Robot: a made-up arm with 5 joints.
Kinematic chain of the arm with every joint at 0, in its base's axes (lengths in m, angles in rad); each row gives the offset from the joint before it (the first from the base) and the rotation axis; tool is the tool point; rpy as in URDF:
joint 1: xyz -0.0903 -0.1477 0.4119 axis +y
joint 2: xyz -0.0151 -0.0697 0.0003 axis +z
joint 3: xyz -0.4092 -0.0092 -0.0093 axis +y
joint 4: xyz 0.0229 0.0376 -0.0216 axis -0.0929 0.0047 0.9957
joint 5: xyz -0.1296 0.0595 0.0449 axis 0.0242 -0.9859 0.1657
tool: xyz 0.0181 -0.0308 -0.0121 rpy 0 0 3.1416
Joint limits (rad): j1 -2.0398..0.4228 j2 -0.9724..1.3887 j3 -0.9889..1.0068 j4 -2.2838..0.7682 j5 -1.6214..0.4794
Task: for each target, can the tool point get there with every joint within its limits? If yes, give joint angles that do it. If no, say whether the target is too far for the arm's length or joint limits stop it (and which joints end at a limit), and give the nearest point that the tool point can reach.
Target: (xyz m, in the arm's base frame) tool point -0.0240 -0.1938 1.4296
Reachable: no: too far | nearest point -0.4043 -0.1909 0.6862 | short by 0.835 m
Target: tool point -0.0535 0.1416 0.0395
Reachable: yes | joints -1.6154 -0.6019 -0.1816 -0.3161 -0.7412
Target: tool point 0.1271 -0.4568 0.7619
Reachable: no: joint limits stop it (at a limit: joint 1, joint 2, joint 4, joint 5) | nearest point -0.2211 -0.5433 0.5983 | short by 0.394 m
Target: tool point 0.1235 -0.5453 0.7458
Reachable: no: joint limits stop it (at a limit: joint 1, joint 2, joint 3, joint 5) | nearest point -0.1027 -0.6726 0.5149 | short by 0.347 m
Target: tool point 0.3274 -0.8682 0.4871
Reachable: no: too far | nearest point 0.0599 -0.6947 0.3540 | short by 0.346 m
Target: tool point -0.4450 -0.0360 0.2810
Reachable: yes | joints -0.4759 -0.1074 -0.7313 -1.6908 -0.4376
